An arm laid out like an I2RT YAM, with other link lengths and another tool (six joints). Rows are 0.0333 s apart.
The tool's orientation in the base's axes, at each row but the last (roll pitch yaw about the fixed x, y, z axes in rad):
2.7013 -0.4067 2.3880
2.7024 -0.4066 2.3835
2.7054 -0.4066 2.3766
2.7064 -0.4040 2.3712
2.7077 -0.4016 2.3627
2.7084 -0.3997 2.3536
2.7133 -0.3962 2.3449
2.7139 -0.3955 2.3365
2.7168 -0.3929 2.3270
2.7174 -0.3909 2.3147
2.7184 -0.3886 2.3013
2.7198 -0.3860 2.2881
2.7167 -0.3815 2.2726
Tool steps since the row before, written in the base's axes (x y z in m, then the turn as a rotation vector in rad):
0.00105 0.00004 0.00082 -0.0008 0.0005 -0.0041
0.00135 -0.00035 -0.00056 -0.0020 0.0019 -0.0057
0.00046 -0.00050 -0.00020 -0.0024 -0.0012 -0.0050
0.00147 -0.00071 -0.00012 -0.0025 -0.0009 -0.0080
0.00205 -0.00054 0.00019 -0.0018 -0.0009 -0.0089
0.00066 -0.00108 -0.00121 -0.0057 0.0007 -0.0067
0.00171 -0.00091 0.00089 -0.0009 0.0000 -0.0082
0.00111 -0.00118 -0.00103 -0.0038 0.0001 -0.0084
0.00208 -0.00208 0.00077 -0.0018 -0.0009 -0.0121
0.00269 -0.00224 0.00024 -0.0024 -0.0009 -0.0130
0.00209 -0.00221 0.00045 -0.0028 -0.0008 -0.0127
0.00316 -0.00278 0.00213 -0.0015 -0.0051 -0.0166
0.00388 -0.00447 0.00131 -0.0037 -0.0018 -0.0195
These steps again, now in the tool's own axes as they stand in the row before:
-0.00035 0.00112 -0.00063 -0.0008 -0.0019 0.0037
-0.00134 0.00060 0.00032 0.0003 -0.0027 0.0057
-0.00070 0.00000 -0.00009 -0.0012 -0.0044 0.0034
-0.00147 0.00068 -0.00024 -0.0021 -0.0055 0.0061
-0.00162 0.00133 -0.00037 -0.0029 -0.0053 0.0069
-0.00160 -0.00053 0.00045 0.0016 -0.0065 0.0057
-0.00136 0.00117 -0.00115 -0.0026 -0.0038 0.0068
-0.00189 -0.00015 0.00029 -0.0007 -0.0061 0.0069
-0.00242 0.00084 -0.00164 -0.0041 -0.0065 0.0096
-0.00312 0.00106 -0.00122 -0.0041 -0.0073 0.0103
-0.00264 0.00072 -0.00140 -0.0036 -0.0074 0.0101
-0.00306 0.00196 -0.00301 -0.0089 -0.0099 0.0112
-0.00501 0.00148 -0.00308 -0.0063 -0.0112 0.0152

